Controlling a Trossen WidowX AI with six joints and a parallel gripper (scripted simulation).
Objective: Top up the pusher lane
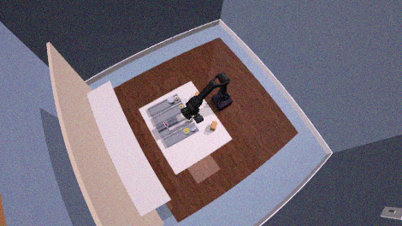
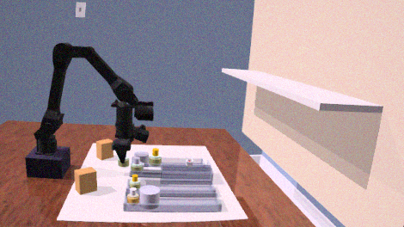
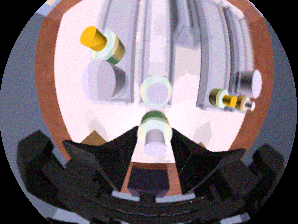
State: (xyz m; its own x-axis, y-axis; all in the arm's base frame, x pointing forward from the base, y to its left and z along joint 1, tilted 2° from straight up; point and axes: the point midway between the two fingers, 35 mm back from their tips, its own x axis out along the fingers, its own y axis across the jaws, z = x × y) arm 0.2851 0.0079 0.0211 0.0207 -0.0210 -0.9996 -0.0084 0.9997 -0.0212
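The grey rack is 20 cm ahead of my gripper tip, 2 cm to the right of it and 3 cm below it.
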